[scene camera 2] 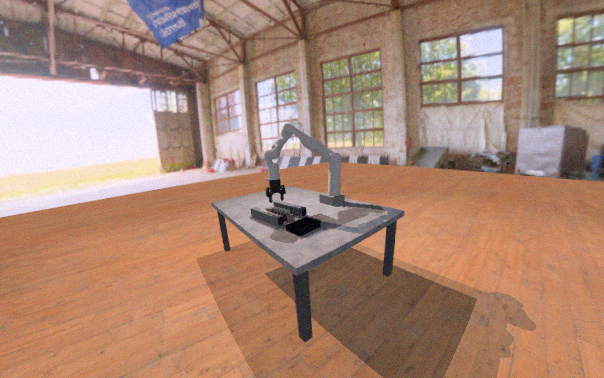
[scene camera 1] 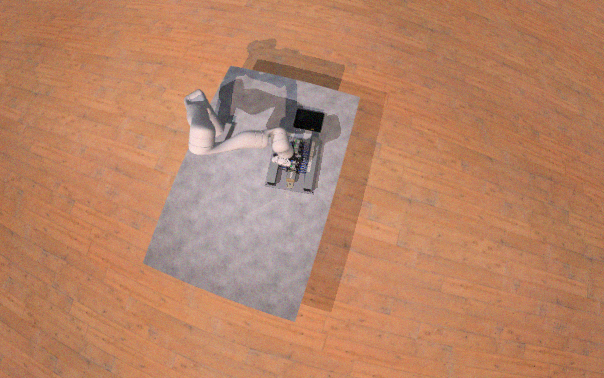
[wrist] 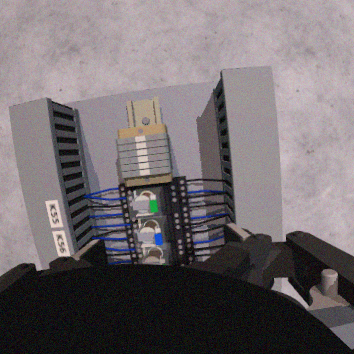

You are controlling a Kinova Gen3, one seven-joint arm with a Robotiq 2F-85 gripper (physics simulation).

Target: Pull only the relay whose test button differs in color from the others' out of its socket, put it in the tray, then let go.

Labels:
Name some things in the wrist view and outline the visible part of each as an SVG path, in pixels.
The gripper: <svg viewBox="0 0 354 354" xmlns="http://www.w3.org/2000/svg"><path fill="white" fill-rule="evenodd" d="M354 256L308 232L296 230L285 234L286 241L271 241L270 235L263 233L253 234L245 228L240 228L233 222L223 224L224 245L203 262L192 261L188 265L180 266L146 263L107 264L104 240L92 239L73 255L60 256L50 261L48 269L36 270L34 263L20 263L0 275L0 354L354 354ZM274 277L287 277L288 282L308 304L308 307L305 308L299 301L288 294L271 289Z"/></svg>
A relay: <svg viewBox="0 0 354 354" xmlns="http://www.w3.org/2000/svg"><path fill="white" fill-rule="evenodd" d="M163 185L136 188L126 196L130 220L162 217L165 209Z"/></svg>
A relay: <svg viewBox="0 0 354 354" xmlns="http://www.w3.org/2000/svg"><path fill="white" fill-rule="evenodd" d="M167 214L163 214L162 217L138 219L132 228L136 251L167 249L169 237Z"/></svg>

